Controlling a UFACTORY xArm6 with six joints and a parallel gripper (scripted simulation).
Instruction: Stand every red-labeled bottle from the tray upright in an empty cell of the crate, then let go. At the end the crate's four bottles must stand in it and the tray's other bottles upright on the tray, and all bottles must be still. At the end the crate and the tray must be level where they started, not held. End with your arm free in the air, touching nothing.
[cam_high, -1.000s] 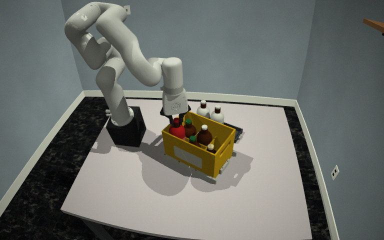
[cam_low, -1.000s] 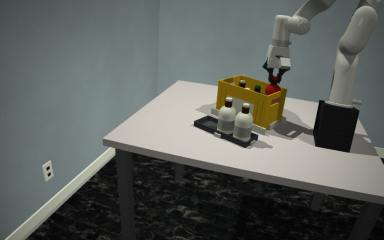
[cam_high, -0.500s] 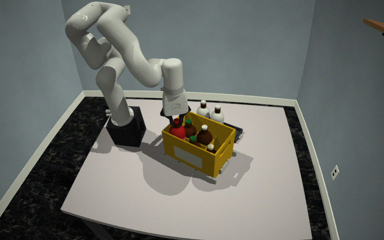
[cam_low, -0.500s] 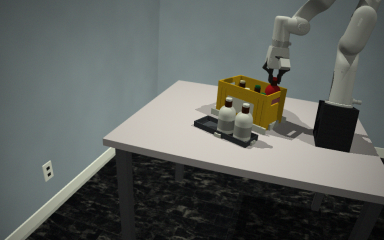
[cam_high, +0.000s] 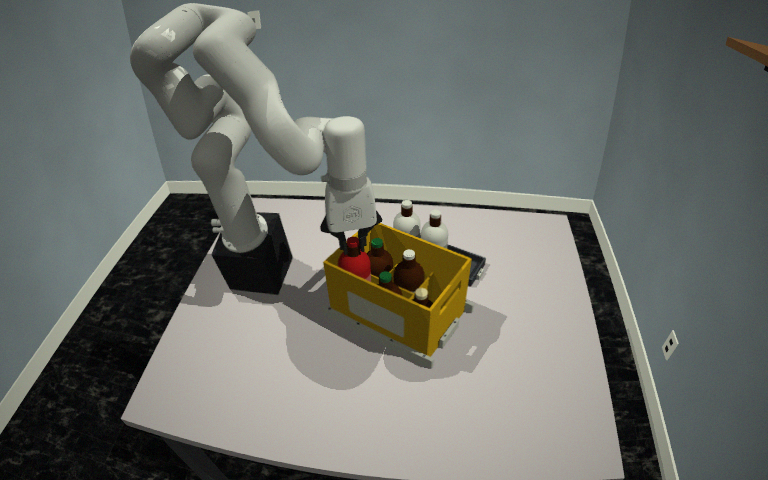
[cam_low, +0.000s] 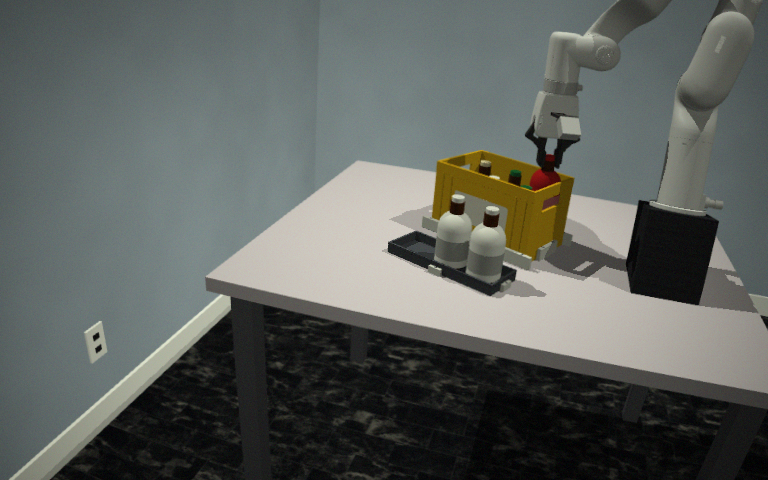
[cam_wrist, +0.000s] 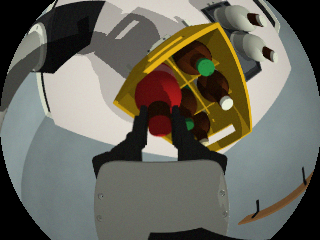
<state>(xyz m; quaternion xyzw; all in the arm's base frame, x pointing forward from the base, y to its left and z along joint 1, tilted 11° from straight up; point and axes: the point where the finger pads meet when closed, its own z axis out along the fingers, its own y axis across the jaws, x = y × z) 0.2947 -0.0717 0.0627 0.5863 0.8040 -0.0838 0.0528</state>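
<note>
Now: the red-labeled bottle 7 cm below my hand. Also, from my hand: crate: 13 cm below, 10 cm ahead, 1 cm to the right.
</note>
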